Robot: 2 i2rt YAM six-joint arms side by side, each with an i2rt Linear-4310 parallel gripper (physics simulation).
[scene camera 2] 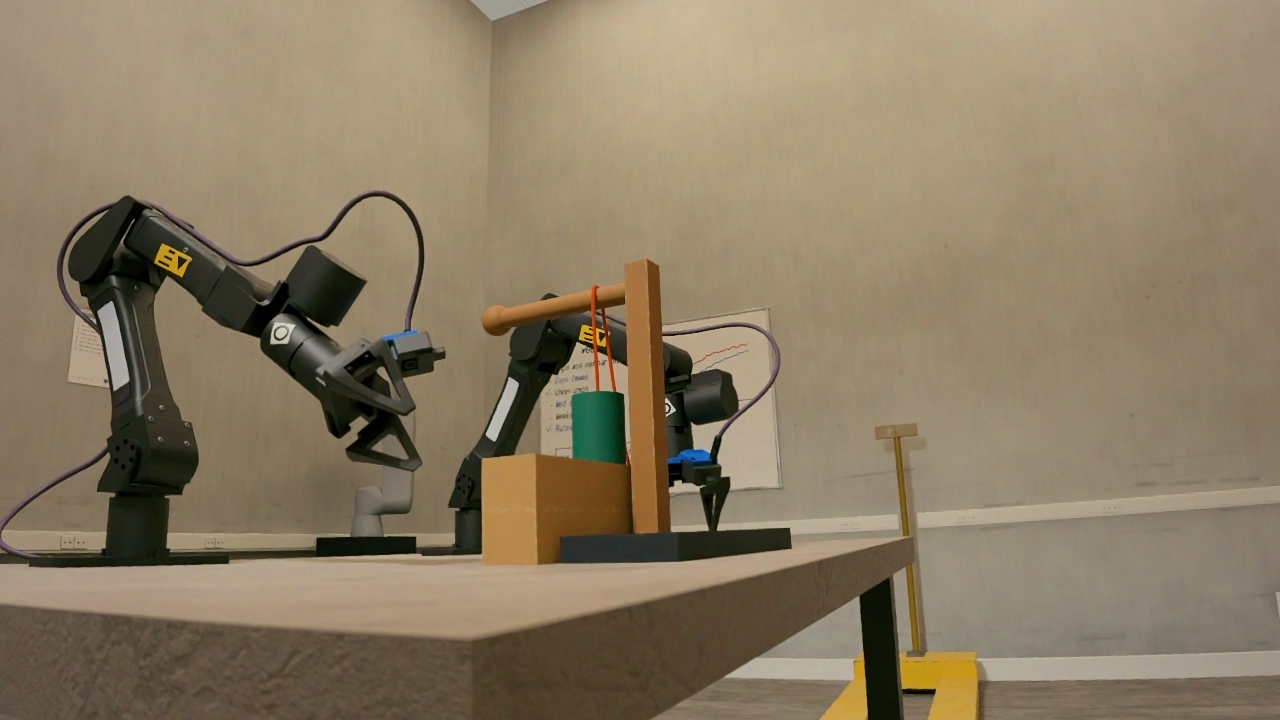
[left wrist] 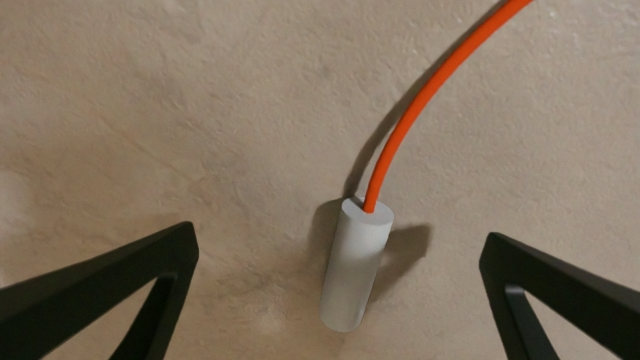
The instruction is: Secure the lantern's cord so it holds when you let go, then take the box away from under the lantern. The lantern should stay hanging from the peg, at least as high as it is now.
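Places are measured from the left arm's base along level axes (x right, y ahead, z up), in metres.
Pixels of known places: left gripper, fingertip midpoint: (left wrist: 337,242); right gripper, fingertip midpoint: (scene camera 2: 414,441); left arm's base, link origin: (scene camera 2: 473,554); right arm's base, link origin: (scene camera 2: 135,565).
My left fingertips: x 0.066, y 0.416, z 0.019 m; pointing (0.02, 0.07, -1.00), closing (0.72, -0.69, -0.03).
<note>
For each thing: its middle in the pictures, then the offset to it from my left fingertips. "spot": a spot on its surface instead. Level surfaces: height alone.
- green lantern, body centre: (scene camera 2: 598,431) dz +0.121, dx +0.274, dy +0.011 m
- cardboard-brown box, body centre: (scene camera 2: 569,511) dz +0.031, dx +0.334, dy +0.007 m
- wooden peg, body centre: (scene camera 2: 560,307) dz +0.281, dx +0.255, dy -0.047 m
- pale grey cylinder, body centre: (left wrist: 352,266) dz -0.010, dx -0.008, dy -0.017 m
- wooden post, body centre: (scene camera 2: 646,394) dz +0.159, dx +0.264, dy +0.068 m
- dark base, surface spot: (scene camera 2: 617,548) spot: dz -0.006, dx +0.417, dy +0.101 m
- table, surface height: dz -0.019 m
The green lantern (scene camera 2: 597,427) stands on or just above the cardboard-brown box (scene camera 2: 510,510). The orange-red cord (scene camera 2: 596,349) (left wrist: 411,112) runs up from the lantern and over the wooden peg (scene camera 2: 554,310). In the left wrist view the cord ends in a pale grey cylinder (left wrist: 354,272) at the table surface, between the fingers but touching neither. My left gripper (scene camera 2: 713,526) (left wrist: 337,242) is open, low behind the stand. My right gripper (scene camera 2: 413,436) is open and empty, in the air left of the box. The cord's path behind the post is hidden.
The peg juts left from a wooden post (scene camera 2: 647,394) on a dark base (scene camera 2: 617,548), beside the box. The table (scene camera 2: 358,591) has its near corner at the front. A small grey arm (scene camera 2: 366,510) stands at the back.
</note>
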